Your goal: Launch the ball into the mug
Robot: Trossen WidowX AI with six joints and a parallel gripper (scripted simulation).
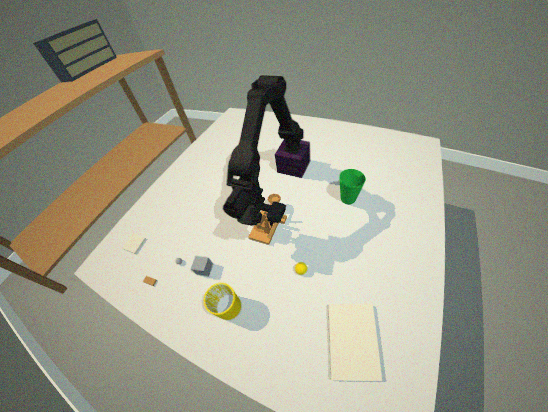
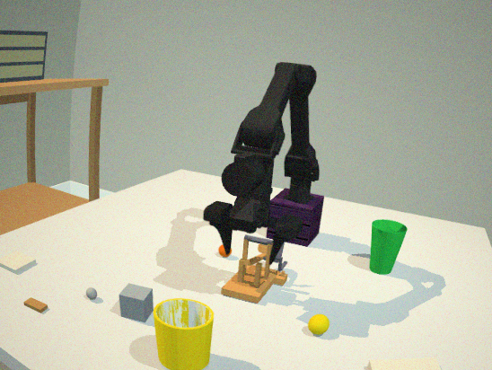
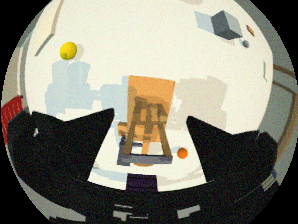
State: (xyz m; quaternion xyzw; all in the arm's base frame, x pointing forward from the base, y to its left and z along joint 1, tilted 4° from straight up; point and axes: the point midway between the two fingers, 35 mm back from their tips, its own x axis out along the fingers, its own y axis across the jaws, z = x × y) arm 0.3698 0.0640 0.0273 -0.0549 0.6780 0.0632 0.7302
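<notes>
My gripper tip is 13 cm past the orange ball, 14 cm to the left of it and 6 cm above it. Round my gripper tip: grey cube 22 cm ahead, 11 cm to the right, 5 cm below; wooden catapult 7 cm behind, 1 cm to the left, 3 cm below; yellow ball 6 cm ahead, 19 cm to the left, 6 cm below.
</notes>
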